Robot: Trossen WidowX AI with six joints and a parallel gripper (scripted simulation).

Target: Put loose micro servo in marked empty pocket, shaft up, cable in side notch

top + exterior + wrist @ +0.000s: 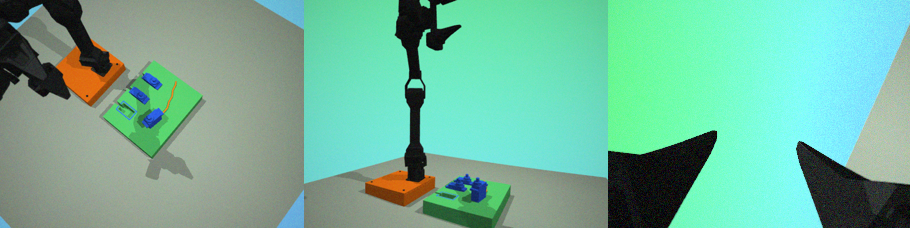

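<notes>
My gripper tip is 5 cm short of the green deck, 20 cm to the right of it and 61 cm above it.
</notes>
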